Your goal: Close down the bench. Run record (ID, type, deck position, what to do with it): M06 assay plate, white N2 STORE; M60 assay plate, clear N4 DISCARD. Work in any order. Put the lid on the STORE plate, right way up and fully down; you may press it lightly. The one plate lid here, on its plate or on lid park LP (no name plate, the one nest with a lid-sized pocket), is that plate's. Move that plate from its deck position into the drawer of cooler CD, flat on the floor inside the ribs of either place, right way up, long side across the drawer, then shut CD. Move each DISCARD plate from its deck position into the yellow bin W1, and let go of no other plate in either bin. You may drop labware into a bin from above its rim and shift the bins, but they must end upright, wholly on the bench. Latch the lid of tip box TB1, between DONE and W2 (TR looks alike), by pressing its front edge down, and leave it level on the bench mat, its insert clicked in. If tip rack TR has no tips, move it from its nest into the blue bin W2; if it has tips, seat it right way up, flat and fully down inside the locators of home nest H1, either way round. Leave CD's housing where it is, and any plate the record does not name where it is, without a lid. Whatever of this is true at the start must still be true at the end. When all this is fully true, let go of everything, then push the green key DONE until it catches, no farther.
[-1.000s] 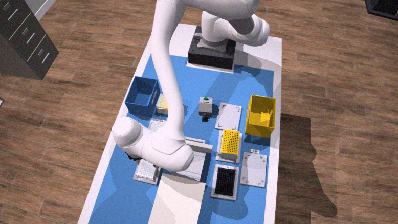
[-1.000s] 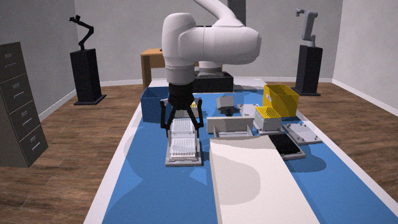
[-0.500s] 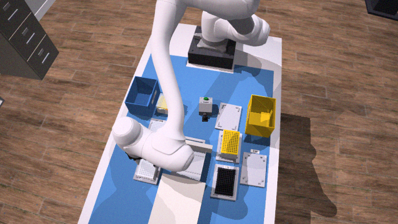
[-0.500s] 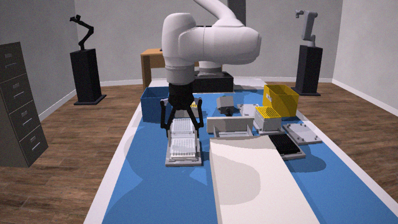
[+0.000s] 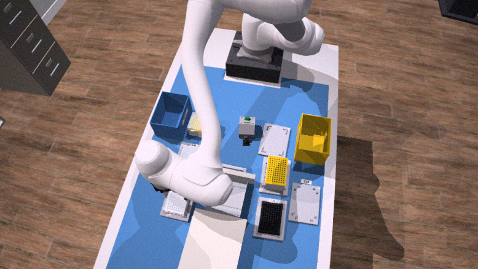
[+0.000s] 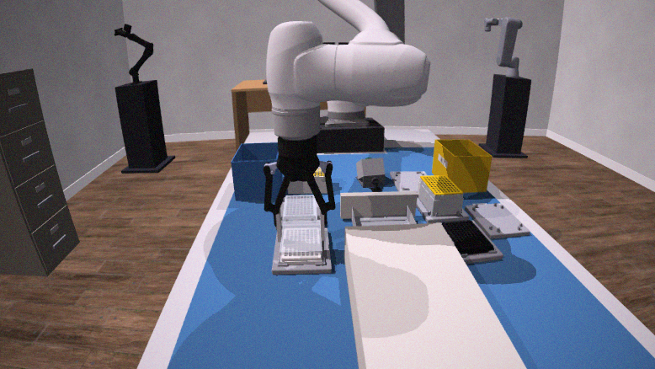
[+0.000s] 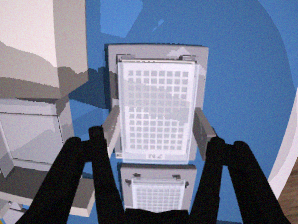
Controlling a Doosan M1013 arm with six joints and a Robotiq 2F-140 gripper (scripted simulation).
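Now: the white plate M06 4 cm below my hand. Round my hand: nest N2: 6 cm below; clear plate lid: 2 cm below; clear assay plate: 18 cm behind, 2 cm to the right, 4 cm below.
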